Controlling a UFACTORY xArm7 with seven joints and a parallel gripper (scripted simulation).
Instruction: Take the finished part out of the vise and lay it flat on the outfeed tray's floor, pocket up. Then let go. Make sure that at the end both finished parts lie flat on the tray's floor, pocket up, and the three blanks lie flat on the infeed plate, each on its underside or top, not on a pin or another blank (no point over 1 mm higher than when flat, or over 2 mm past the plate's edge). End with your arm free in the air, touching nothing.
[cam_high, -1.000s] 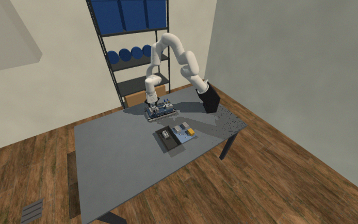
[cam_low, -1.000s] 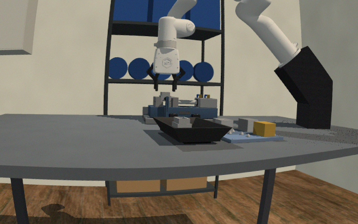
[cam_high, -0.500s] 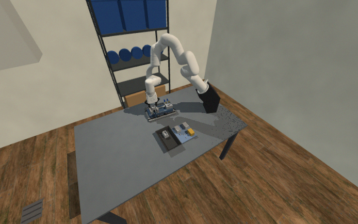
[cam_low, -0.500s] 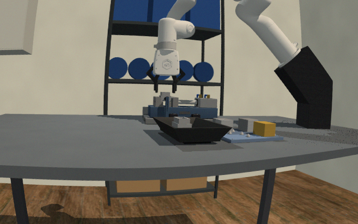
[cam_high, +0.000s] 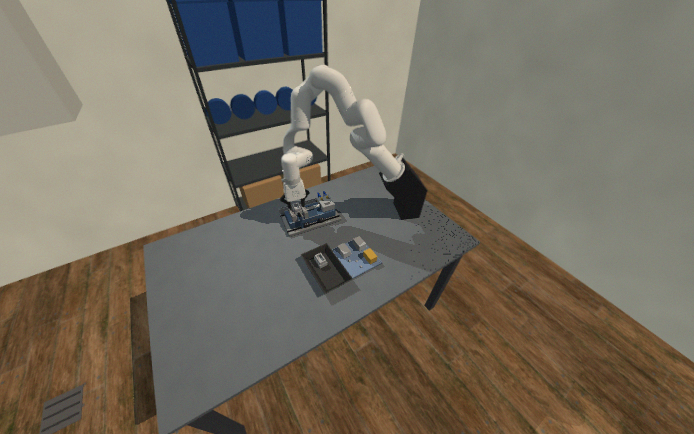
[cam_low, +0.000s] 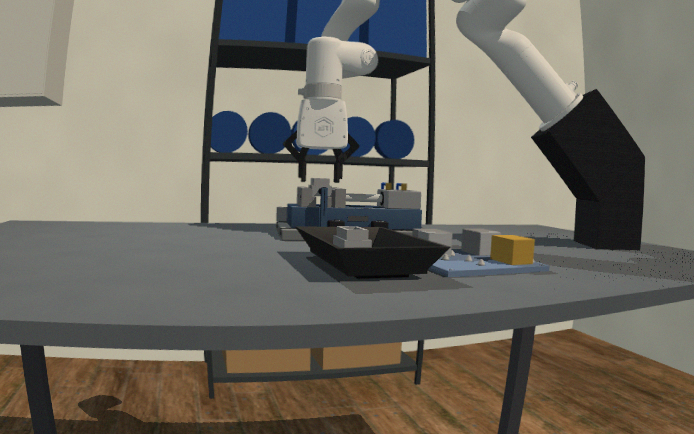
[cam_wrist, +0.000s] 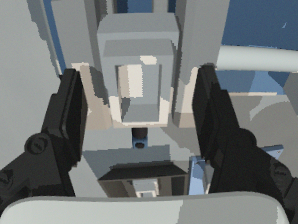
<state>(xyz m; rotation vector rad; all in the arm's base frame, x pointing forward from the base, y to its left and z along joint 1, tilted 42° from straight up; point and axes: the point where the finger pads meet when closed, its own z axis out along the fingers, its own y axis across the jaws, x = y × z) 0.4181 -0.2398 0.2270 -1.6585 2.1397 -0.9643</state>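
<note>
My gripper is now 6 cm past the blue vise, 3 cm to the right of it and 8 cm above it. Round my hand: yellow block: 6 cm behind, 45 cm to the left, 10 cm below; then blue fixture plate: 3 cm behind, 39 cm to the left, 12 cm below.
</note>
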